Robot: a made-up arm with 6 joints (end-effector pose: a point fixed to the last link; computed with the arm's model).
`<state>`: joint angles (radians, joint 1 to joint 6).
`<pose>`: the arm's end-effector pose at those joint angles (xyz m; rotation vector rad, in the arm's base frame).
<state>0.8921 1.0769 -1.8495 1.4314 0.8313 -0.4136</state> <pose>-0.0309 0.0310 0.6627 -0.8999 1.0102 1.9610</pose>
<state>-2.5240 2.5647 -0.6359 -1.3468 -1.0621 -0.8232</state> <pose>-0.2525 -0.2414 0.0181 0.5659 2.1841 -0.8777</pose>
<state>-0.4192 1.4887 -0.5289 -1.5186 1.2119 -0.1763</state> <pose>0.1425 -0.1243 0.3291 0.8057 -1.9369 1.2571</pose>
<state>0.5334 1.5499 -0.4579 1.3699 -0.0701 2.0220</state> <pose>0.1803 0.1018 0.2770 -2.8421 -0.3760 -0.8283</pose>
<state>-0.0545 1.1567 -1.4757 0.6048 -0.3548 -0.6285</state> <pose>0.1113 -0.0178 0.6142 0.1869 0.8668 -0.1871</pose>
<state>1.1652 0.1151 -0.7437 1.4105 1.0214 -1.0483</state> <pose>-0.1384 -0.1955 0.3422 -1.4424 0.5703 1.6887</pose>
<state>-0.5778 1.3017 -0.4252 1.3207 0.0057 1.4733</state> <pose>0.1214 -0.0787 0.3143 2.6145 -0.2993 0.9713</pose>
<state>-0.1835 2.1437 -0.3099 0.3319 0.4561 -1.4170</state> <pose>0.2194 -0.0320 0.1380 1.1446 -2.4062 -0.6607</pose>
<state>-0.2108 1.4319 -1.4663 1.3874 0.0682 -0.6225</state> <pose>0.2560 -0.0506 0.5439 0.6447 1.3338 0.4991</pose>
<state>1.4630 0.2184 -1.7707 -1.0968 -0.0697 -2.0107</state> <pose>-0.0501 -0.4296 0.4841 0.1308 0.0213 -1.6445</pose>
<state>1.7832 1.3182 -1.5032 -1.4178 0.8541 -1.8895</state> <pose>0.0043 0.1901 0.5685 -1.5910 -0.8224 -1.7119</pose>
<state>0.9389 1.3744 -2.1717 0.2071 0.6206 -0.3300</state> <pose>0.0820 0.1241 0.6811 -0.7855 1.0799 0.7404</pose>
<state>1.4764 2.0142 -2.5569 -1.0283 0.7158 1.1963</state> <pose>0.0743 0.4297 0.5724 -0.3327 1.4477 1.0589</pose>
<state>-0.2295 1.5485 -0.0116 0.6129 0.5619 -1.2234</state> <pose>0.0733 0.0016 0.2354 0.5763 -2.8368 -0.6367</pose>
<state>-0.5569 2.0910 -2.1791 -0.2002 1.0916 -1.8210</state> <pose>0.4130 -0.2695 0.4149 -1.7564 2.3196 -1.0301</pose>
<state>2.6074 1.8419 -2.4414 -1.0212 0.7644 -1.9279</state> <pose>-0.2935 0.2144 0.6158 -1.0436 -0.9576 -0.5800</pose>
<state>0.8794 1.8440 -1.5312 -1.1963 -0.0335 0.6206</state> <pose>0.2735 0.3332 0.4185 -1.2075 1.3223 0.2462</pose>
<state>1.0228 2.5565 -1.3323 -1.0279 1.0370 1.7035</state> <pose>0.2827 0.3791 0.0378 -0.1781 2.4410 -0.8656</pose>
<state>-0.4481 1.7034 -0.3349 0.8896 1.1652 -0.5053</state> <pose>0.1642 -0.0318 0.2539 -0.8288 -2.2992 -1.1958</pose>
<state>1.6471 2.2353 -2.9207 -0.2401 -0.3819 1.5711</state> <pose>-0.0404 0.4601 0.5780 -0.2248 0.6121 2.9457</pose>
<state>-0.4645 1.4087 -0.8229 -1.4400 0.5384 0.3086</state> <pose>0.1852 -0.1267 0.3833 -0.4278 2.4102 -1.3978</pose>
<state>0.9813 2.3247 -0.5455 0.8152 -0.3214 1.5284</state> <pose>0.1923 0.2630 0.0734 1.8184 2.2762 0.1767</pose>
